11 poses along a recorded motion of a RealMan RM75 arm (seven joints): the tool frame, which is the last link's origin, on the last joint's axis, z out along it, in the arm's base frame.
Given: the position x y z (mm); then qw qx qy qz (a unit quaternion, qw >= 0).
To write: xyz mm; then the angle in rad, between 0 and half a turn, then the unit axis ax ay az. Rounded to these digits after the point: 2 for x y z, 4 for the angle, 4 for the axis.
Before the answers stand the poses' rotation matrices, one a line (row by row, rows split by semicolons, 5 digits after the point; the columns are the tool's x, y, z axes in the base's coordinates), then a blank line. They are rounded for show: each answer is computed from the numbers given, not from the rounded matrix.
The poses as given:
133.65, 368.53, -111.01, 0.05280, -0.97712, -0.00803, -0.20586
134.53, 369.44, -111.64, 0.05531, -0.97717, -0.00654, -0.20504
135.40, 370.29, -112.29, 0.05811, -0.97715, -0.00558, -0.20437
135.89, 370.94, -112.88, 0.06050, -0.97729, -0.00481, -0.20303
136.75, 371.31, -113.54, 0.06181, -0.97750, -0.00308, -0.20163
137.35, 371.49, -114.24, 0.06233, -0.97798, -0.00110, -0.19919
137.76, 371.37, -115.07, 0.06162, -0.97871, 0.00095, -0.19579
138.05, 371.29, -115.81, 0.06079, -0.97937, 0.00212, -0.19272
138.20, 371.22, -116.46, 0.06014, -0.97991, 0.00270, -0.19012
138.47, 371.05, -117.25, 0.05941, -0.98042, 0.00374, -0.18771
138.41, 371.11, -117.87, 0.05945, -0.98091, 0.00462, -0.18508
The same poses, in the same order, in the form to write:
0.91511 0.03743 0.40145; -0.00605 -0.99430 0.10649; 0.40315 -0.09988 -0.90967
0.91583 0.03546 0.39999; -0.00990 -0.99380 0.11078; 0.40144 -0.10541 -0.90980
0.91640 0.03466 0.39875; -0.01285 -0.99318 0.11585; 0.40005 -0.11128 -0.90971
0.91751 0.03397 0.39626; -0.01517 -0.99263 0.12021; 0.39742 -0.11630 -0.91024
0.91867 0.03095 0.39381; -0.01890 -0.99234 0.12208; 0.39457 -0.11960 -0.91105
0.92064 0.02698 0.38947; -0.02268 -0.99223 0.12235; 0.38974 -0.12148 -0.91288
0.92333 0.02227 0.38336; -0.02599 -0.99240 0.12024; 0.38312 -0.12099 -0.91574
0.92571 0.01928 0.37774; -0.02758 -0.99260 0.11825; 0.37723 -0.11989 -0.91833
0.92769 0.01758 0.37293; -0.02816 -0.99275 0.11684; 0.37228 -0.11889 -0.92047
0.92950 0.01497 0.36851; -0.02964 -0.99291 0.11509; 0.36762 -0.11790 -0.92247
0.93145 0.01294 0.36364; -0.03107 -0.99289 0.11492; 0.36255 -0.11834 -0.92442

133.65, 368.53, -111.01, 3.0359, -0.9785, -0.0080, -0.2061
134.53, 369.44, -111.64, 3.0309, -0.9787, -0.0066, -0.2054
135.40, 370.29, -112.29, 3.0253, -0.9788, -0.0056, -0.2047
135.89, 370.94, -112.88, 3.0205, -0.9791, -0.0048, -0.2034
136.75, 371.31, -113.54, 3.0179, -0.9794, -0.0031, -0.2020
137.35, 371.49, -114.24, 3.0169, -0.9799, -0.0011, -0.1996
137.76, 371.37, -115.07, 3.0183, -0.9806, 0.0010, -0.1962
138.05, 371.29, -115.81, 3.0199, -0.9812, 0.0021, -0.1931
138.20, 371.22, -116.46, 3.0212, -0.9817, 0.0027, -0.1905
138.47, 371.05, -117.25, 3.0227, -0.9822, 0.0037, -0.1880
138.41, 371.11, -117.87, 3.0226, -0.9827, 0.0046, -0.1854

